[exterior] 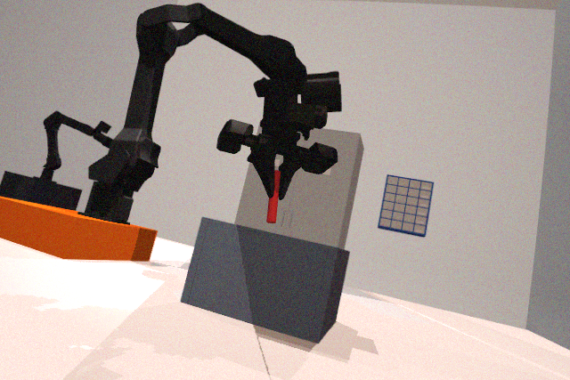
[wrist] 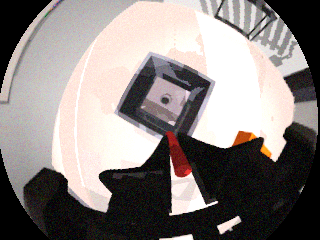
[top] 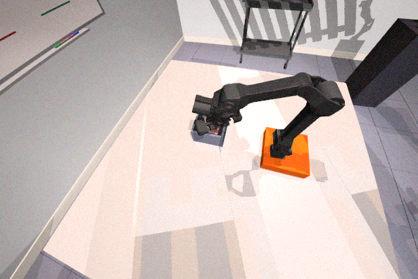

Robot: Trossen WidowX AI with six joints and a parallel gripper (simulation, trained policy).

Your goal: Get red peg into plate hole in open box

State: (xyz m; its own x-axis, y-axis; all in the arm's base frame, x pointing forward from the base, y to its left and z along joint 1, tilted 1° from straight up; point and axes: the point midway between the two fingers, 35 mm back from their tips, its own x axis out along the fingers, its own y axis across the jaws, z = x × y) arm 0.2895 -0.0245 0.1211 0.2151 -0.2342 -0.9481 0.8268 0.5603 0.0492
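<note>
My gripper tip is now 4 cm short of the grey box, 6 cm to the left of it and 12 cm above it. Also, from my gripper tip: red peg 1 cm behind, 1 cm to the left.
</note>
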